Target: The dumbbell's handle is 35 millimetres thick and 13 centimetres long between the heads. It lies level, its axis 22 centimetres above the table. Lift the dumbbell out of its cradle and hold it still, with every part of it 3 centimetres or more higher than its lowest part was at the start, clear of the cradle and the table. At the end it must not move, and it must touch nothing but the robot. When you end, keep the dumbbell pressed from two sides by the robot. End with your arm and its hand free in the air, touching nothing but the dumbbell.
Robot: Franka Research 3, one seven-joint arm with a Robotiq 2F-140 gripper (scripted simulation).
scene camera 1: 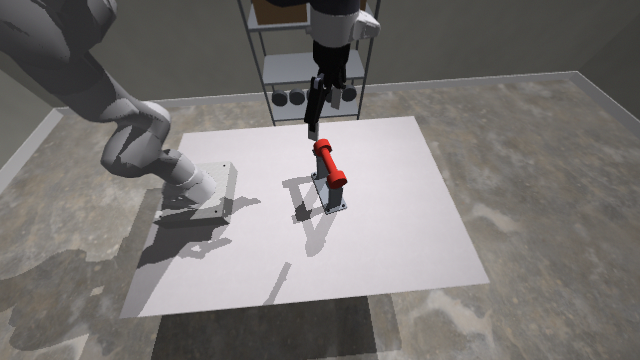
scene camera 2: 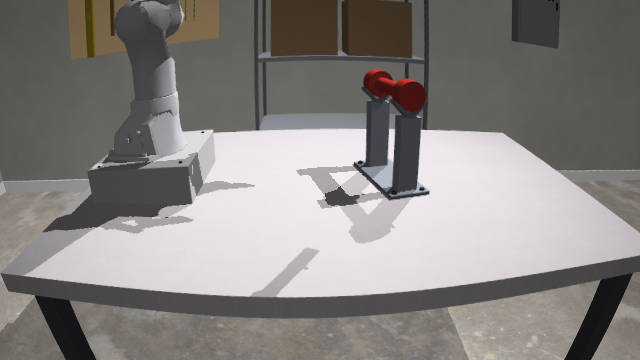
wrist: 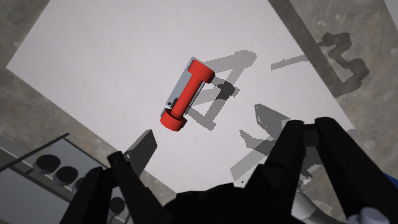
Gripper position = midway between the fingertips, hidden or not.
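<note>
My gripper [scene camera 1: 324, 122] [wrist: 203, 126] is visible in scene camera 1 and in the wrist view. A red dumbbell [scene camera 2: 411, 95] [wrist: 173, 119] is visible in scene camera 2 and likewise in the wrist view.
</note>
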